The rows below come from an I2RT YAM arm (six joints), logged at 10 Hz.
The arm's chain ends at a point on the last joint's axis. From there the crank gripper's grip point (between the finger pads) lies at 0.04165 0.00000 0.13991 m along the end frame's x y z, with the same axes.
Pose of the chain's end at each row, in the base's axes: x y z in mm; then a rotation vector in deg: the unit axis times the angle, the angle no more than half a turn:
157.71 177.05 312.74 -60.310 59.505 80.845
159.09 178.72 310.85 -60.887 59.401 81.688
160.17 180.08 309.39 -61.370 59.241 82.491
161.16 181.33 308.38 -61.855 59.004 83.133
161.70 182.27 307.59 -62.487 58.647 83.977
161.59 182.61 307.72 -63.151 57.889 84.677
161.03 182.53 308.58 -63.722 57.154 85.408
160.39 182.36 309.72 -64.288 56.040 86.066
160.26 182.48 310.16 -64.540 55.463 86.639
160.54 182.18 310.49 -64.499 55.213 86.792
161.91 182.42 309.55 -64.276 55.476 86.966
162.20 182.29 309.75 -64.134 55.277 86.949
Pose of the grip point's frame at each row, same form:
145.69 322.36 305.66 -60.310 59.505 80.845
144.67 323.80 303.47 -60.887 59.401 81.688
143.54 324.92 301.93 -61.370 59.241 82.491
142.59 325.93 300.86 -61.855 59.004 83.133
140.58 326.51 300.05 -62.487 58.647 83.977
137.99 326.49 300.60 -63.151 57.889 84.677
135.03 326.02 302.00 -63.722 57.154 85.408
131.98 325.44 304.14 -64.288 56.040 86.066
130.23 325.25 305.28 -64.540 55.463 86.639
130.19 324.90 306.10 -64.499 55.213 86.792
131.65 325.16 305.26 -64.276 55.476 86.966
132.08 325.08 305.95 -64.134 55.277 86.949

